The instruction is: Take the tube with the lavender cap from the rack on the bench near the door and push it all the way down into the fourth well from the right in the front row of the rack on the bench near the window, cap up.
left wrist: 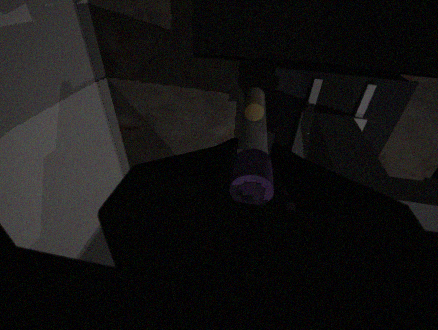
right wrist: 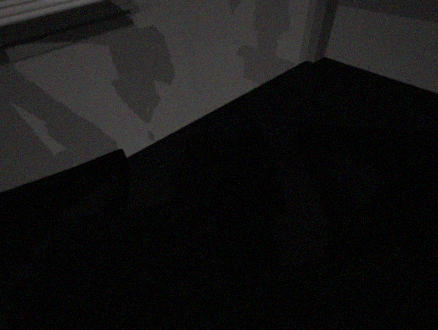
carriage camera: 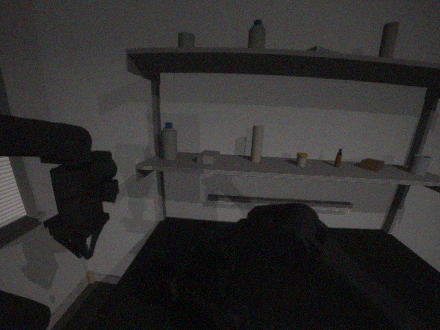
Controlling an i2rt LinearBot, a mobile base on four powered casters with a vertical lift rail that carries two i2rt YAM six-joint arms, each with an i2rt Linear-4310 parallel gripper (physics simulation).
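Frame: origin at the left arm's base, x right, y ahead, z up, level; millimetres.
Seen in the pictures: left gripper, between the fingertips: [left wrist: 253, 151] [carriage camera: 85, 257]; right gripper, between the fingertips: [right wrist: 212, 146] [carriage camera: 174, 265].
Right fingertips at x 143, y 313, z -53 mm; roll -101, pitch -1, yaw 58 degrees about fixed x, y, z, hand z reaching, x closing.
Pixels of each thing's middle, then the offset from my right fingertips to it. "spot": a spot on its surface instead. Level surfaces: height alone.
- tube, middle of its body: [left wrist: 253, 127] [carriage camera: 87, 265] dz +132, dx -146, dy -150 mm
- tube's pale yellow lower end, a spot on its surface: [carriage camera: 90, 277] spot: dz +103, dx -142, dy -155 mm
- black bench, height of its surface: dz -212 mm
- two-level shelf, height of its surface: dz +245 mm
- window with blinds, a spot on its surface: [carriage camera: 10, 195] spot: dz +28, dx -1029, dy +242 mm
My left gripper [carriage camera: 87, 254] [left wrist: 253, 151] is shut on the tube with the lavender cap. The tube [left wrist: 254, 132] shows between the dark fingers in the left wrist view, with its purple cap [left wrist: 251, 175] towards the camera. In the carriage view the tube's pale yellow lower end [carriage camera: 90, 277] hangs below the fingertips, left of the dark bench; the cap is hidden there. My right gripper is open, but its fingers merge with the darkness in the right wrist view. No tube rack can be made out in the current views.
The black bench [carriage camera: 150, 255] lies below a two-level shelf [carriage camera: 280, 170] with bottles, jars and boxes. The dark right arm [carriage camera: 287, 222] reaches over the bench. A window with blinds [carriage camera: 10, 195] is at the far left. The pale wall [right wrist: 200, 90] stands behind the dark area.
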